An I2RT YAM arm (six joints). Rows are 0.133 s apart.
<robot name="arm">
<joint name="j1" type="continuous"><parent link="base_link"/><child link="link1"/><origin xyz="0 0 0.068" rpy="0 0 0"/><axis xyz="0 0 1"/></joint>
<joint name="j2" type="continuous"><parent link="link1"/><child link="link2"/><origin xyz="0.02 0.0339 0.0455" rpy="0 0 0"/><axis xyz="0 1 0"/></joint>
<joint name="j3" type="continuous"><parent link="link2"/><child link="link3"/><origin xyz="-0.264 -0.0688 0" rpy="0 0 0"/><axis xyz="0 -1 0"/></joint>
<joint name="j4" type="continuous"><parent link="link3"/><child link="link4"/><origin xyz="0.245 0.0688 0.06" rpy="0 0 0"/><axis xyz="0 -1 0"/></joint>
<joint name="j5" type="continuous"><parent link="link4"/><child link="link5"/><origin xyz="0.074 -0.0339 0.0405" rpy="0 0 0"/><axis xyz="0 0 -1"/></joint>
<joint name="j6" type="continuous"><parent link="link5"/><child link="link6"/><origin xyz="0.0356 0 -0.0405" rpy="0 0 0"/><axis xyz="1 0 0"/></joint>
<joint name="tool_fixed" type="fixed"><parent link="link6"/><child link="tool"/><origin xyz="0 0 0" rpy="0 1.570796 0"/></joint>
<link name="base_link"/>
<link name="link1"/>
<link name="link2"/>
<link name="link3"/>
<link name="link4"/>
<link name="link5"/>
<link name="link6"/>
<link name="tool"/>
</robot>
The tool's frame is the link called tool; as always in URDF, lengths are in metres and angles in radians. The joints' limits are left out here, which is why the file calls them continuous.
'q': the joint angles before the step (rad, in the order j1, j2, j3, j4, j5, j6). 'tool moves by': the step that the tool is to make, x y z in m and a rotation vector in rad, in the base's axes. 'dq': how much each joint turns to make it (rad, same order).
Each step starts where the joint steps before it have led.
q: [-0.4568, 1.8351, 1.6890, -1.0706, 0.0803, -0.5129]
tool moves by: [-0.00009, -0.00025, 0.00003, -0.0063, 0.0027, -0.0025]
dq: [0.0000, 0.0000, 0.0000, 0.0004, 0.0073, 0.0000]
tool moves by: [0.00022, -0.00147, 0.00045, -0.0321, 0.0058, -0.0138]
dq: [0.0000, 0.0000, -0.0001, 0.0088, 0.0342, 0.0019]
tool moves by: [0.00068, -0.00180, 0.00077, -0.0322, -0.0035, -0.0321]
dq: [0.0000, 0.0000, 0.0001, 0.0144, 0.0371, 0.0202]
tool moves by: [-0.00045, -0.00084, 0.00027, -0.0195, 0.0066, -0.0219]
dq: [0.0000, 0.0000, 0.0003, 0.0001, 0.0270, 0.0130]
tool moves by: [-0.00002, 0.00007, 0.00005, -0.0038, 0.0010, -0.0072]
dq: [0.0007, 0.0000, 0.0001, -0.0005, 0.0065, 0.0061]
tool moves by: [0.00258, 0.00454, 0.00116, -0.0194, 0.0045, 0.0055]
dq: [0.0157, 0.0000, 0.0034, 0.0005, 0.0218, 0.0023]
